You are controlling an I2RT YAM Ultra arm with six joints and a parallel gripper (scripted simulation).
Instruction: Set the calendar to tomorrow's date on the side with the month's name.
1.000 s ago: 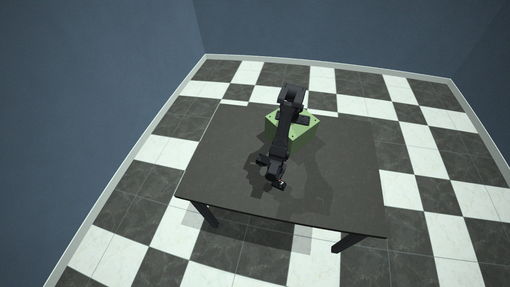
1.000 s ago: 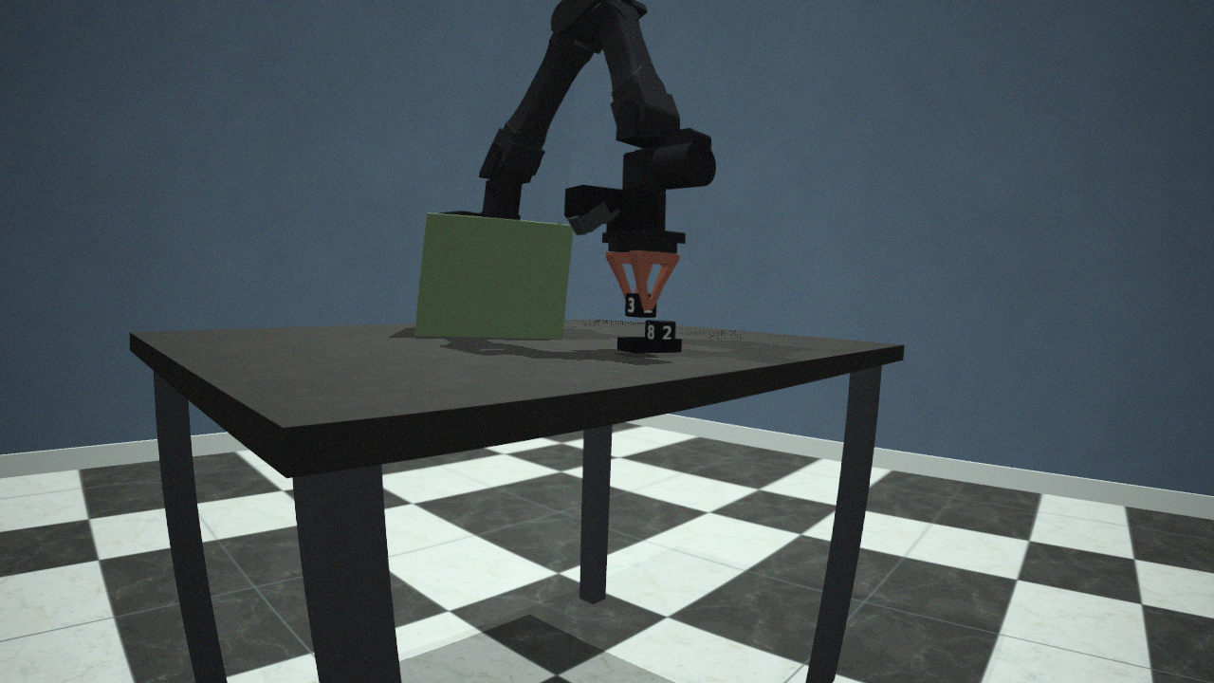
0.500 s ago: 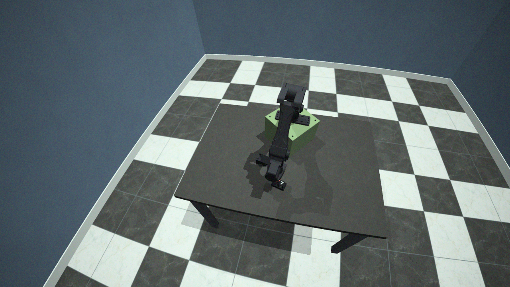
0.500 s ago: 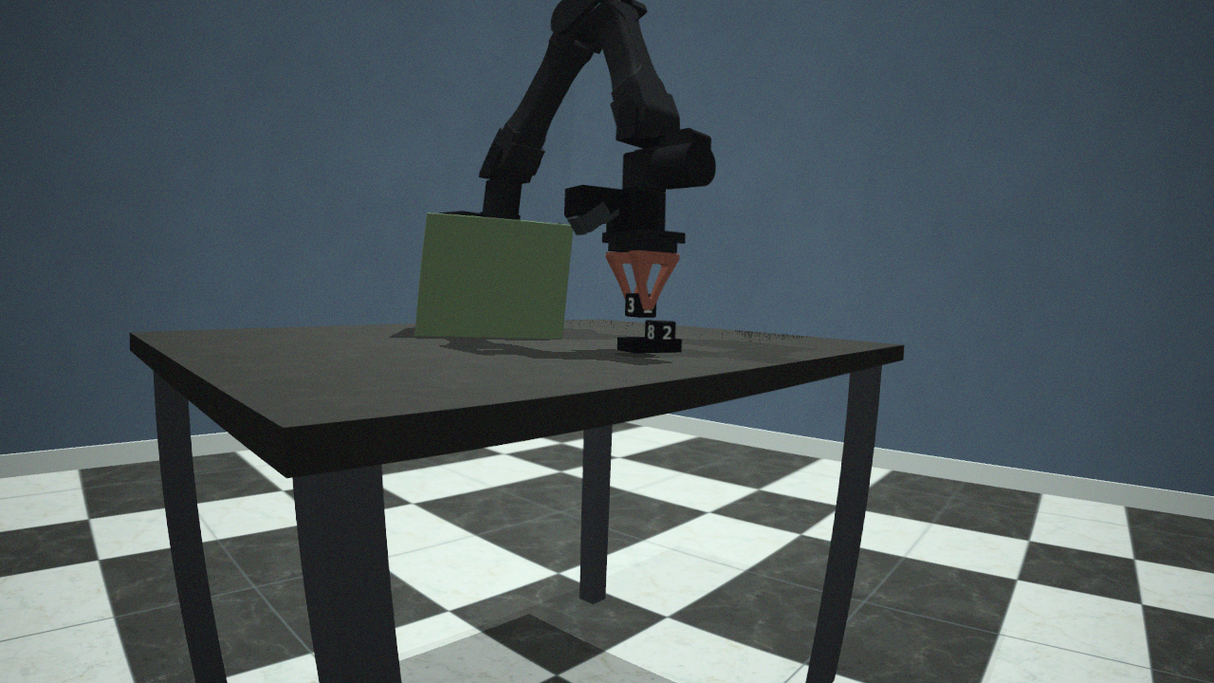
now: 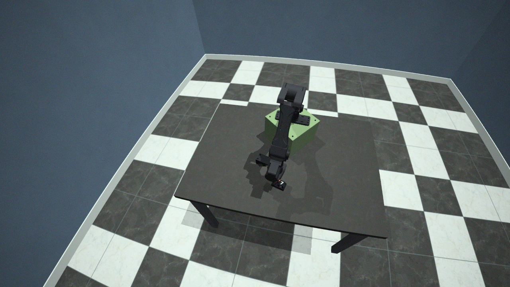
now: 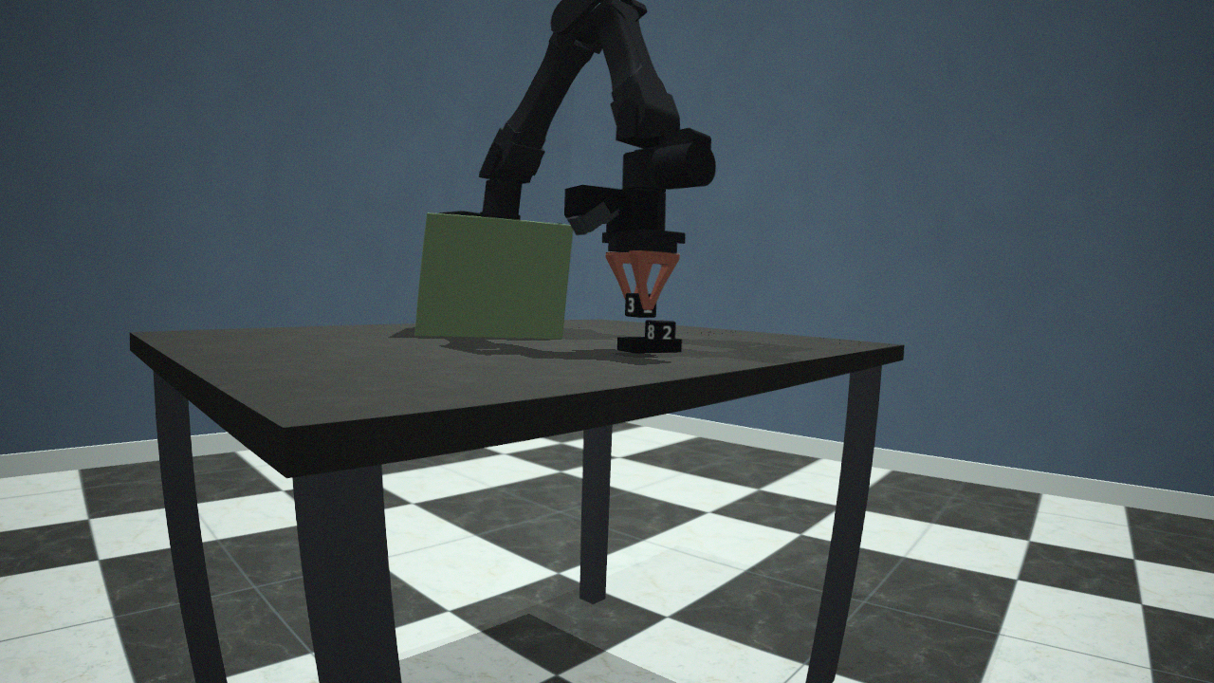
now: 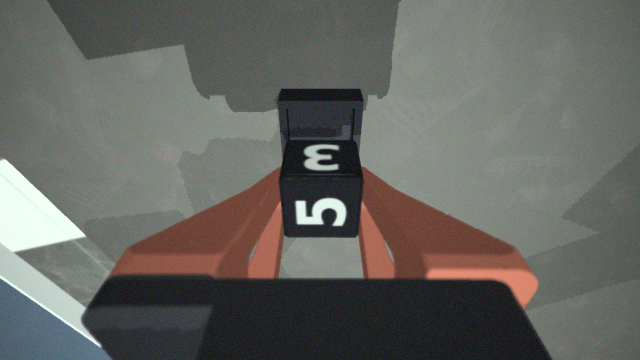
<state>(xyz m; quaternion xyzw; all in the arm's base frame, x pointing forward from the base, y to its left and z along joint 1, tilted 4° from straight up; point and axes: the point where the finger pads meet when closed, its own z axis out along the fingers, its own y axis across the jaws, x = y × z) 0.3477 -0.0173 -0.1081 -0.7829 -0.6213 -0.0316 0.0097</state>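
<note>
The black tray lies 5 cm below my hand and 2 cm to the left of it. Round my hand: calendar cube right at my hand.
</note>
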